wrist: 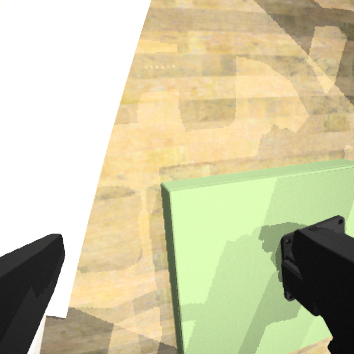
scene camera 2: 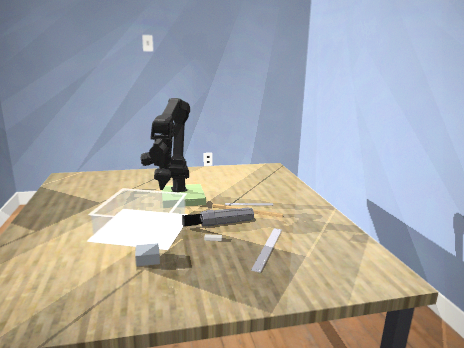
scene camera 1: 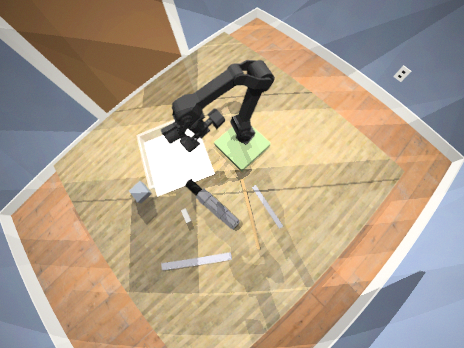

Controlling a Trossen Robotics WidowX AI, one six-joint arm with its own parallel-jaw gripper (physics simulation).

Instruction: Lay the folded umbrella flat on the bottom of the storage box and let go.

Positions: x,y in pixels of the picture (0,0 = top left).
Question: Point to a folded umbrella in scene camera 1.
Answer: At 205,198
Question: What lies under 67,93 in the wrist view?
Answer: A storage box.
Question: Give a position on a storage box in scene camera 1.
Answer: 166,165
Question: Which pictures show the folded umbrella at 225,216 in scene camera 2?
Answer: Scene camera 2 and scene camera 1 only.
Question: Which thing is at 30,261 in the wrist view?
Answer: My gripper.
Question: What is my gripper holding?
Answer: Nothing.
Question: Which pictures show the storage box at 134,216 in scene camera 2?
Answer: The wrist view, scene camera 2 and scene camera 1: all of them.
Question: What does the storage box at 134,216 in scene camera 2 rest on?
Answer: The table.
